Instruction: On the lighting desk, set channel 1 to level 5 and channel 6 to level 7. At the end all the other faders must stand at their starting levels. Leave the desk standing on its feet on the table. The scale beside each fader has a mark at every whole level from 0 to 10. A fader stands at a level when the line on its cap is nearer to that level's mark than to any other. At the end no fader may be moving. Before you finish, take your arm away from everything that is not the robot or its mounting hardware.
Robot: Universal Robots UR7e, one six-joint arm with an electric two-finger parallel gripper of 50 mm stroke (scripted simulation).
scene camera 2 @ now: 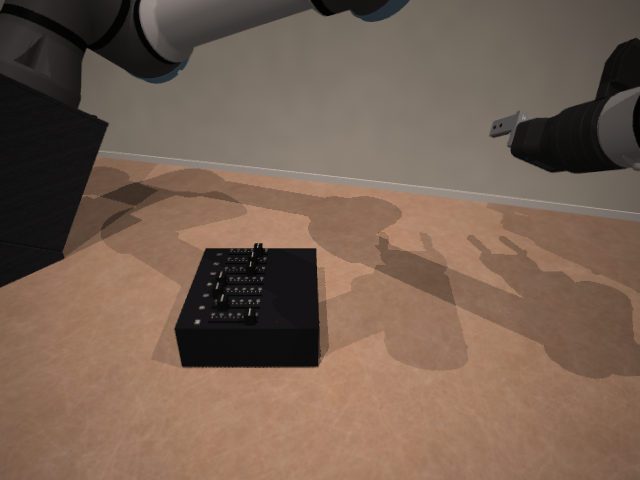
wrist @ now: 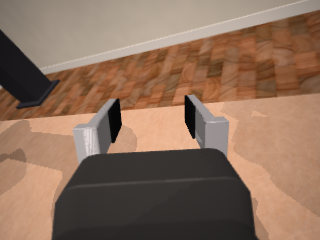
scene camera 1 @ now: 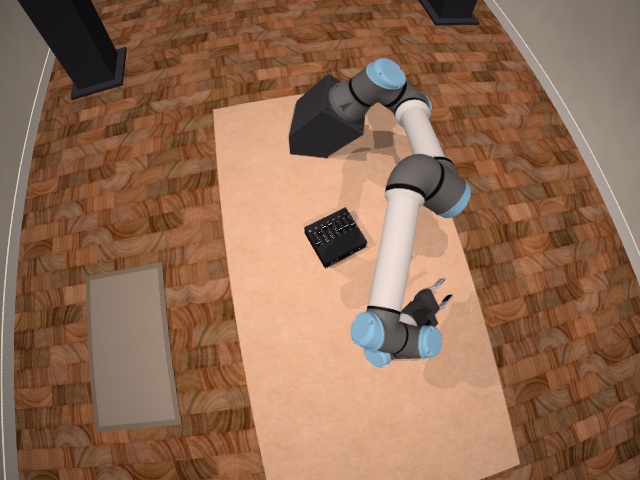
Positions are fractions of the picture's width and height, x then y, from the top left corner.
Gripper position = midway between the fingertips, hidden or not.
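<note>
My gripper (scene camera 2: 0.80,0.28) is there for me to see, and you'd get the same gripper (wrist: 0.48,0.46) in the wrist view too.
</note>
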